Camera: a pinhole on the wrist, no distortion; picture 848 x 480 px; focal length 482.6 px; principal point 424.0 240.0 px. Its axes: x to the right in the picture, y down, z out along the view. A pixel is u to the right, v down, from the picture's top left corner.
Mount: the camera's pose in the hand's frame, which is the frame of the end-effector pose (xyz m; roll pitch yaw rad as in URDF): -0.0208 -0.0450 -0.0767 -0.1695 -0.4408 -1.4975
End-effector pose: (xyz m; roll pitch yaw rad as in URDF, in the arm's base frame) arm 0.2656 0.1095 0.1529 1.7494 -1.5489 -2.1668
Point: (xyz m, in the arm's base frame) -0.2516 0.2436 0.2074
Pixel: 696.2 227.4
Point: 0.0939 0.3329 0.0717
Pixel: 388.8 90.1
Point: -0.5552 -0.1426 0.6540
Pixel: outside the picture
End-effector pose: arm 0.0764 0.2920 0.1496 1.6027 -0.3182 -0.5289
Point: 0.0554 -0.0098 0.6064
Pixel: 206.5 455.1
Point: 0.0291 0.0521 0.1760
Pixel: 565.1 328.5
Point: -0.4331 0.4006 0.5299
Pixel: outside the picture
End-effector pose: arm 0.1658 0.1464 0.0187 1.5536 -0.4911 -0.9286
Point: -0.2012 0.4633 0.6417
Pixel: outside the picture
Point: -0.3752 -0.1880 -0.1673
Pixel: 751.9 51.1
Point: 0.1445 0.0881 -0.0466
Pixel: 807.2 241.1
